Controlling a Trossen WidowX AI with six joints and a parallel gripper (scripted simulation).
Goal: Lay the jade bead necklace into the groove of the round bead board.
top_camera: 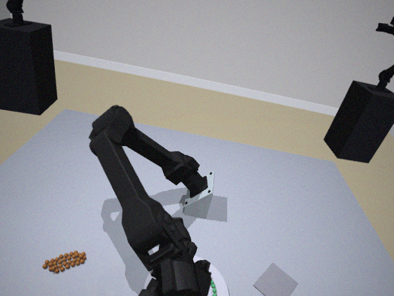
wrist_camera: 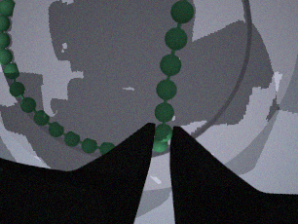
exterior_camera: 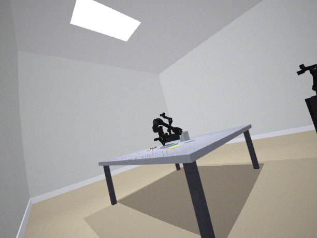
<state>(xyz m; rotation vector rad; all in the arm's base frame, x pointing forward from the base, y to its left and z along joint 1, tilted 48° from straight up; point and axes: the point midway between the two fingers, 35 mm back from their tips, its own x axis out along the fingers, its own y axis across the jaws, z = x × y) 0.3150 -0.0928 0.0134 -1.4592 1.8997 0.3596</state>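
The round bead board lies 2 cm behind my gripper tip, 5 cm to the left of it and 1 cm below it. The rest, counted from my gripper tip: yellow strip (18 cm ahead, 28 cm to the left, 1 cm below); flat grey square (6 cm behind, 29 cm to the left, 1 cm below).
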